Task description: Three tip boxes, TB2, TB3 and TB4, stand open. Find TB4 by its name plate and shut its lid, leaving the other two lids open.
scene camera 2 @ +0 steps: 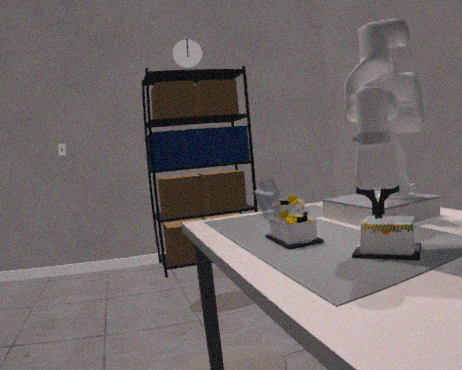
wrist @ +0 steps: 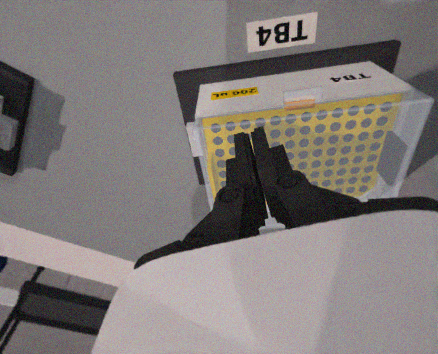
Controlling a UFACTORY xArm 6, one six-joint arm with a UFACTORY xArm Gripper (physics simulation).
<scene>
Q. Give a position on a grey mat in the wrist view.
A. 105,163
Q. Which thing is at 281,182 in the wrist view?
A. My gripper.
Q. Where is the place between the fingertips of my gripper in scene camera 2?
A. At 378,217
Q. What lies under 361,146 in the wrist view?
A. A clear lid.
</scene>
